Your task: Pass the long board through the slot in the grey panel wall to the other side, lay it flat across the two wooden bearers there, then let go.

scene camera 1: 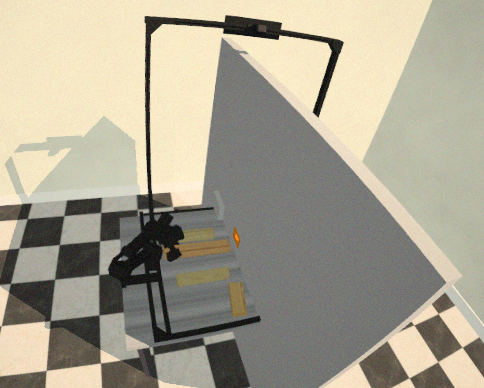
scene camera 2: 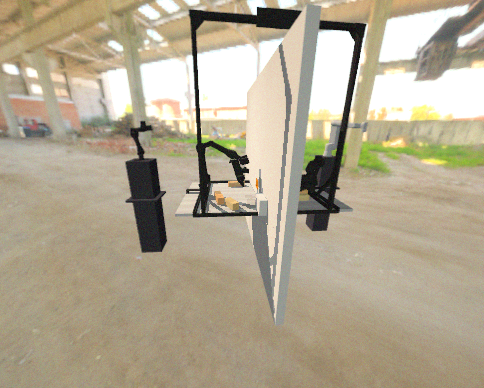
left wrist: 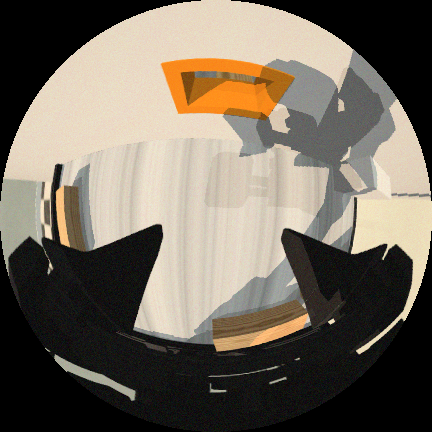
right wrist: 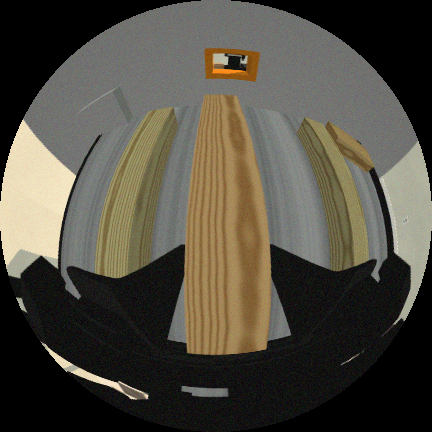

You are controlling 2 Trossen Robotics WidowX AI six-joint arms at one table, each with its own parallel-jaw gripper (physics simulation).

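Frame: origin at the left arm's base, x ahead, y left, z up, level; centimetres.
Seen in the pictures: left gripper, fingertip midpoint: (scene camera 2: 242,185) (left wrist: 224,232) (right wrist: 225,59); right gripper, fingertip midpoint: (scene camera 1: 180,250) (right wrist: 227,250); left arm's base, link origin: (left wrist: 188,354) (right wrist: 233,66); right arm's base, link origin: (scene camera 1: 152,265) (scene camera 2: 310,191).
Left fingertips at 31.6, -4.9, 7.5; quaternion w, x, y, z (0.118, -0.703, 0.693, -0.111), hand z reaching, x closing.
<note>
Pixels of each thing's top centre, then the offset from my left fingertips to it, as dx, dy, dz. "spot": a spot on its surface instead.
- long board, top centre: (right wrist: 224,146) (scene camera 1: 197,246) +36.4, -0.9, -4.2
- short block, top centre: (right wrist: 354,143) (scene camera 1: 237,296) +24.0, +30.2, -5.6
- white block, surface spot: (scene camera 2: 262,204) spot: +8.6, -36.6, -2.1
The long board (scene camera 1: 207,247) (right wrist: 225,200) points at the grey panel wall (scene camera 1: 310,200) (scene camera 2: 270,110) (left wrist: 115,110) (right wrist: 150,65). Its far end is short of the orange-rimmed slot (scene camera 1: 235,231) (left wrist: 172,95) (right wrist: 208,65) and appears just below it in the right wrist view. My right gripper (scene camera 1: 175,245) (right wrist: 227,250) is shut on the board; its height above the table is unclear. My left gripper (scene camera 2: 242,180) (left wrist: 224,232) is open and empty beyond the wall. Wooden pieces (scene camera 2: 219,197) (scene camera 2: 231,203) (scene camera 2: 234,184) lie there; which are the two bearers I cannot tell.
On the right arm's side, two pale beams (scene camera 1: 202,276) (right wrist: 135,200) lie either side of the board. A short block (scene camera 1: 237,299) (right wrist: 350,145) lies near the wall. A black frame (scene camera 1: 148,125) (scene camera 2: 196,90) stands around the table. A white block (scene camera 2: 262,204) stands at the wall's foot.
</note>
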